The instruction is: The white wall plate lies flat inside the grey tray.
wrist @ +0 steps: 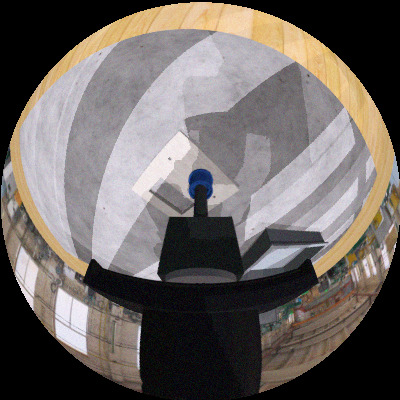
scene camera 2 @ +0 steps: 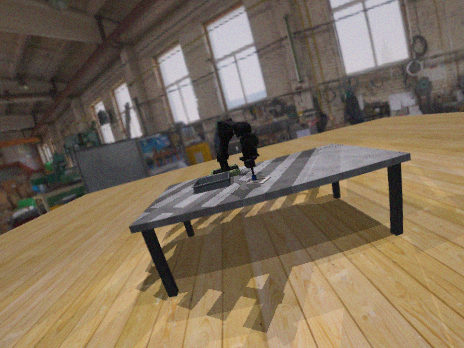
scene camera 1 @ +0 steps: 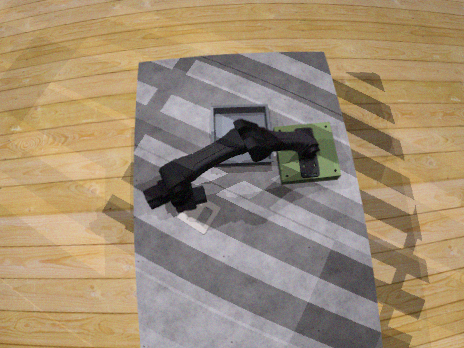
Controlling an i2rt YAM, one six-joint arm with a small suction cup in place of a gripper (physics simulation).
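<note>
The white wall plate [scene camera 1: 193, 222] [scene camera 2: 265, 179] [wrist: 166, 164] lies flat on the table, in front and to the left of the grey tray [scene camera 1: 239, 109] [scene camera 2: 211, 183] [wrist: 284, 236]. It has a rectangular opening. The tray holds nothing. My blue suction cup [wrist: 200, 183] [scene camera 2: 253, 177] points down over the plate, just beside its opening and very close above it. I cannot tell whether it touches. Nothing hangs from the cup. In the overhead view the arm's wrist [scene camera 1: 175, 193] covers the cup and most of the plate.
The arm stands on a green base plate [scene camera 1: 328, 166] [scene camera 2: 236, 169] to the right of the tray, and its links reach across over the tray. The striped grey table [scene camera 1: 265, 276] [scene camera 2: 334, 162] stands on a wooden floor.
</note>
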